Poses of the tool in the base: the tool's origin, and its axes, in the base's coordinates. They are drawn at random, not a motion.
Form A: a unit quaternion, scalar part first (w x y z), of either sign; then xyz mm.
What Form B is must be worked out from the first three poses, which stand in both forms.
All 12 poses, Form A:
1: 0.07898 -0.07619 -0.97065 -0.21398 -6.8 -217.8 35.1
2: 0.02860 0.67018 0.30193 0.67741 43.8 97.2 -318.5
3: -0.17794 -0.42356 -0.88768 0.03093 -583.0 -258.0 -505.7
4: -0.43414 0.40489 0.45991 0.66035 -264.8 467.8 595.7
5: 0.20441 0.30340 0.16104 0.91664 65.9 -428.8 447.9
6: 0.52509 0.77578 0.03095 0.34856 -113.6 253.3 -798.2
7: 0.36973 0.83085 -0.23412 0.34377 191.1 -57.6 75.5
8: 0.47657 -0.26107 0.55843 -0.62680 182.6 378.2 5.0
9: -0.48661 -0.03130 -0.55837 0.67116 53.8 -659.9 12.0
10: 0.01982 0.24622 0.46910 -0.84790 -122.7 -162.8 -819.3
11: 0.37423 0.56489 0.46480 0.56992 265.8 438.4 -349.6
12: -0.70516 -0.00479 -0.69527 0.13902 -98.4 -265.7 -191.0
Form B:
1: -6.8 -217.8 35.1 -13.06 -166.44 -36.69
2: 43.8 97.2 -318.5 118.48 53.38 119.76
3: -583.0 -258.0 -505.7 68.65 143.88 -5.01
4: -264.8 467.8 595.7 -57.77 -65.62 -94.22
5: 65.9 -428.8 447.9 48.48 25.73 146.46
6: -113.6 253.3 -798.2 106.33 4.24 47.78
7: 191.1 -57.6 75.5 122.15 -34.42 50.54
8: 182.6 378.2 5.0 -36.55 78.18 -87.75
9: 53.8 -659.9 12.0 4.36 77.82 -93.55
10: -122.7 -162.8 -819.3 43.77 83.39 -150.73
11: 265.8 438.4 -349.6 82.87 68.19 83.61
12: -98.4 -265.7 -191.0 0.61 88.56 -17.71
